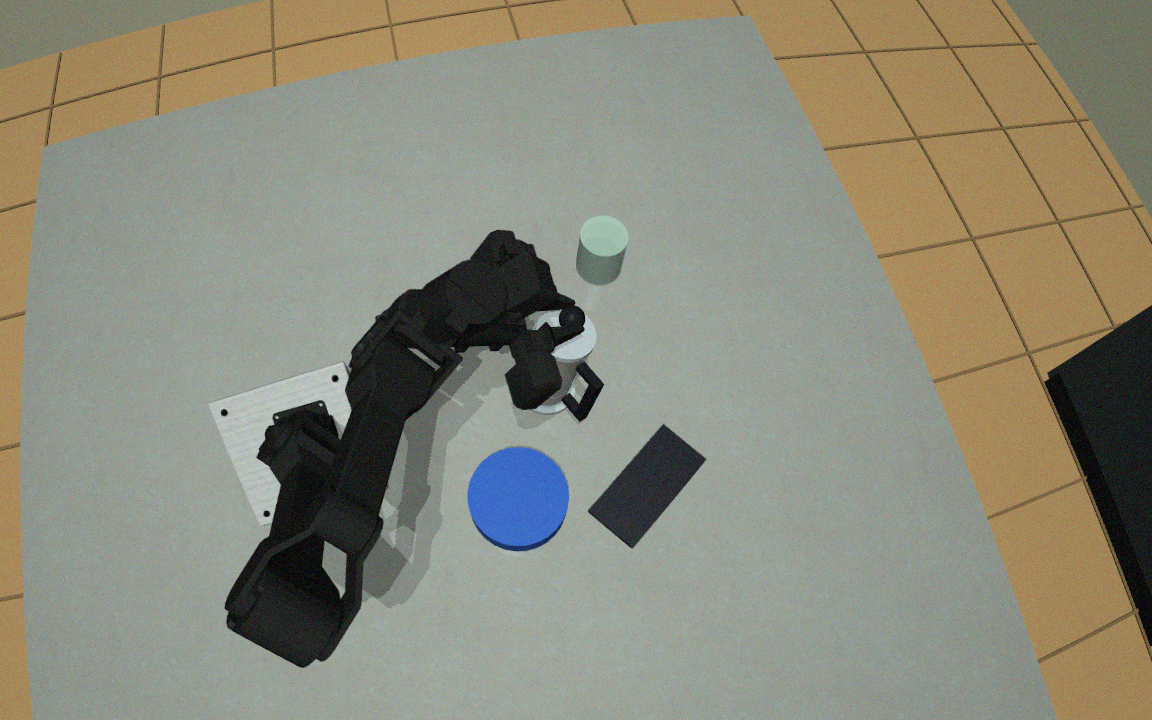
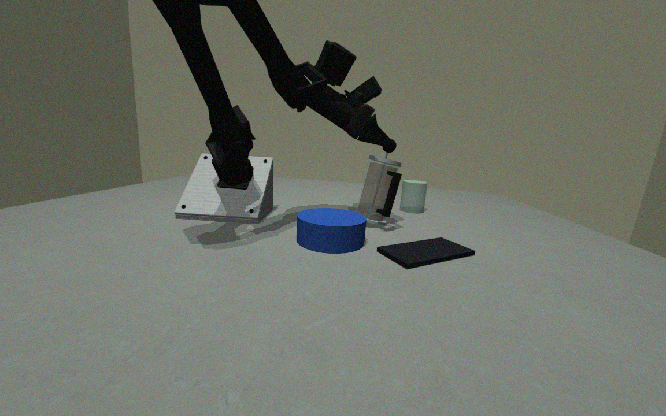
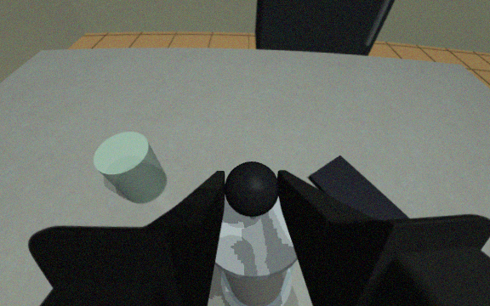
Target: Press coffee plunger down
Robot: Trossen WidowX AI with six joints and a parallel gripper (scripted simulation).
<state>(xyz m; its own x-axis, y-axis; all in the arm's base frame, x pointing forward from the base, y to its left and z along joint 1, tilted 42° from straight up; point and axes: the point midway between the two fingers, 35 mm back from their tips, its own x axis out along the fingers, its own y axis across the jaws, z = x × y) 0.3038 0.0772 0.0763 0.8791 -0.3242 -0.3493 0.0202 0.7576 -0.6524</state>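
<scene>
My gripper tip is now 80 mm above the coffee press, 20 mm to the left of it and 20 mm past it. Also, from my gripper tip: dark flat slab (170 mm to the right, 170 mm below, 50 mm ahead); pale green cylinder (140 mm to the left, 130 mm below, 90 mm ahead).
</scene>
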